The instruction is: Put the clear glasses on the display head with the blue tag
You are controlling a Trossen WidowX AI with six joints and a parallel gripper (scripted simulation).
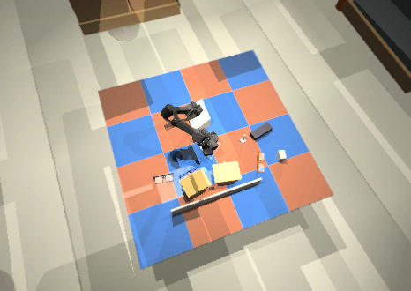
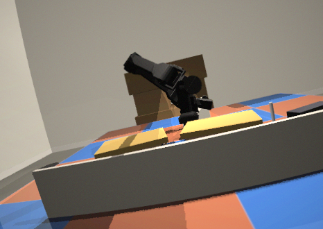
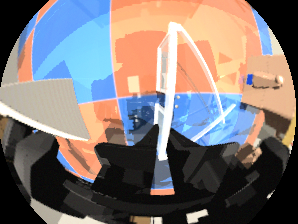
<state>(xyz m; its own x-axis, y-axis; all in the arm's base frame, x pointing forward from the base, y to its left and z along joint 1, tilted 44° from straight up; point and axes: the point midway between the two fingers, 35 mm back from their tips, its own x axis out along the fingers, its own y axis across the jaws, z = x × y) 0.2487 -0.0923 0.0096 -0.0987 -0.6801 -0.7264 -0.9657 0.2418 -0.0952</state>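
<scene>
Right now the upright pin is 70 mm ahead of my gripper tip, 270 mm to the left of it and 10 mm above it. From my gripper tip the other things lie so: long white wall (350 mm ahead, 90 mm to the right, 40 mm above); then black case (70 mm ahead, 420 mm to the left); then white cube (290 mm ahead, 440 mm to the left, 10 mm above).
</scene>
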